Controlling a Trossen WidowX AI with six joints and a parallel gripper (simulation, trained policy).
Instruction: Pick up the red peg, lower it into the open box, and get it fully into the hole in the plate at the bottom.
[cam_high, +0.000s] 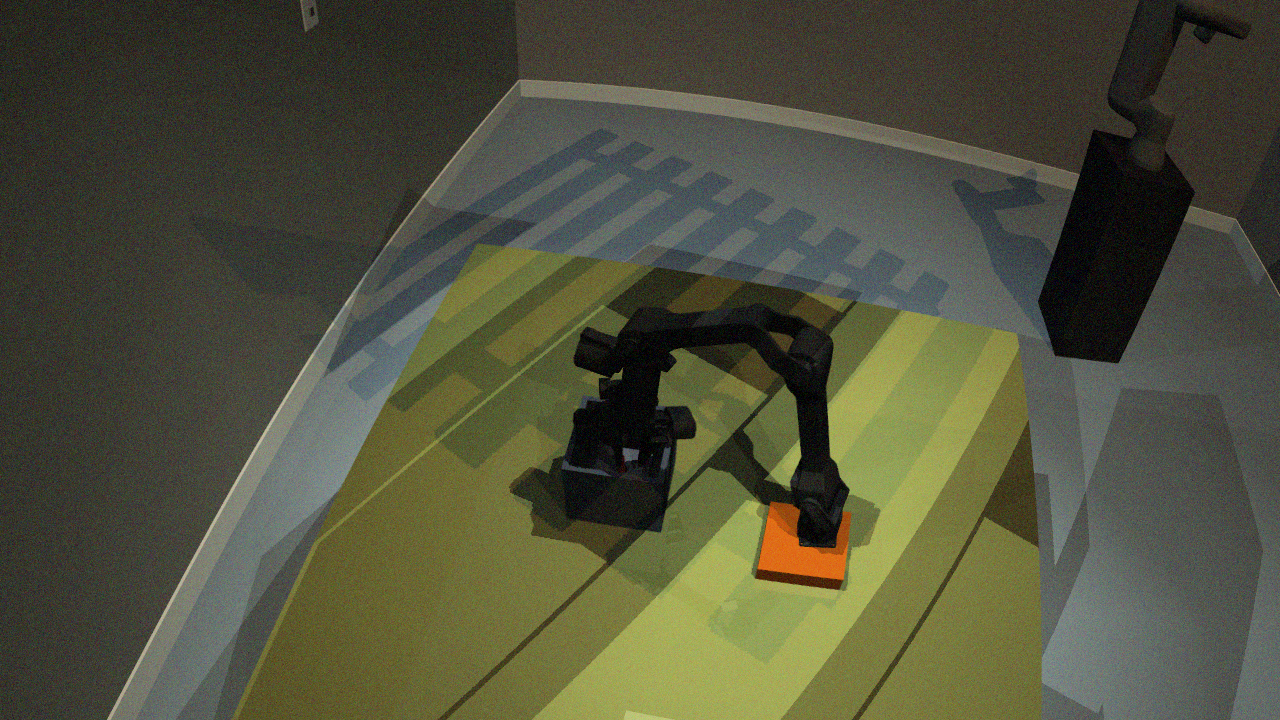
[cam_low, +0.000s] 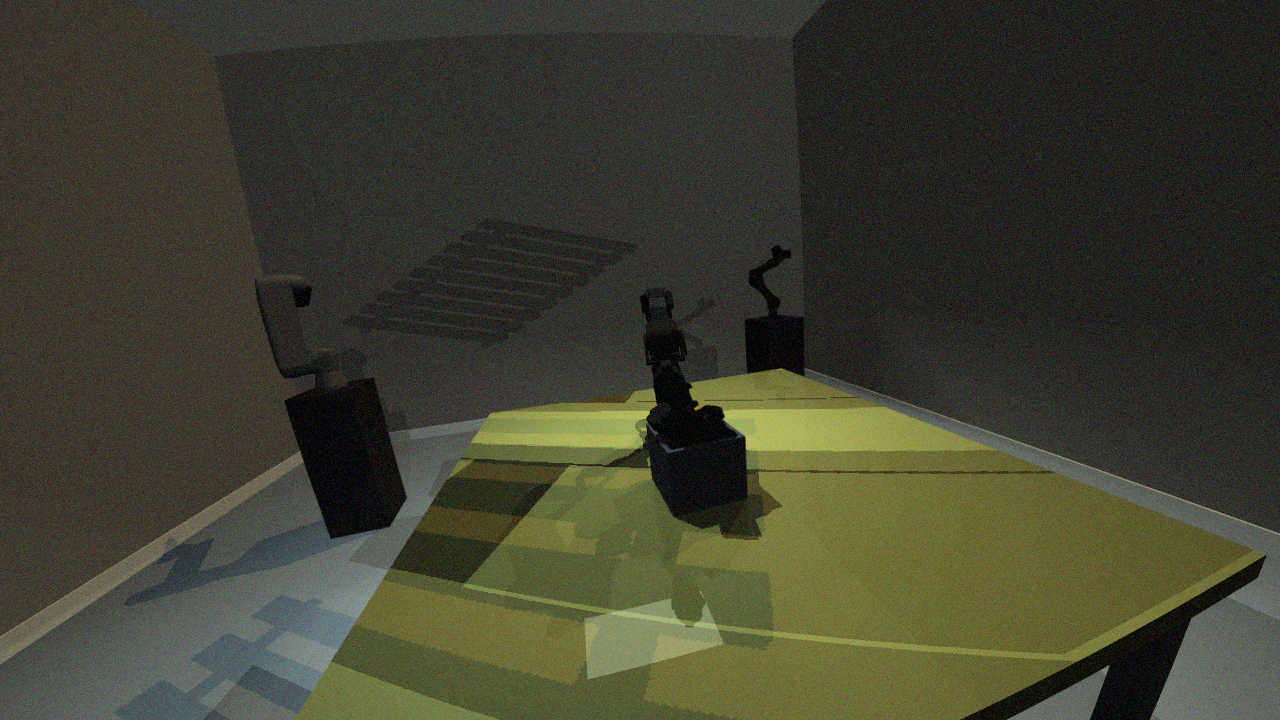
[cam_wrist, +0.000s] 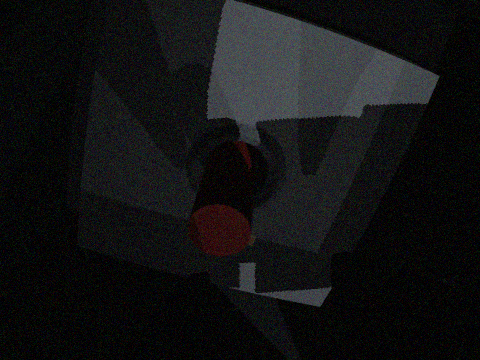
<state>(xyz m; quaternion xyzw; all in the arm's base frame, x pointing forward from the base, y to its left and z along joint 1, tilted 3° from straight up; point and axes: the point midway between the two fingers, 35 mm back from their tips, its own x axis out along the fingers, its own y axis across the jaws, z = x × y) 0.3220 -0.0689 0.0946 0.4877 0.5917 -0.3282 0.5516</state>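
My gripper tip is 10 mm short of the red peg, 10 mm to the left of it and 40 mm above it. Also, from my gripper tip: pale plate (10 mm ahead, 10 mm to the right, 40 mm below).
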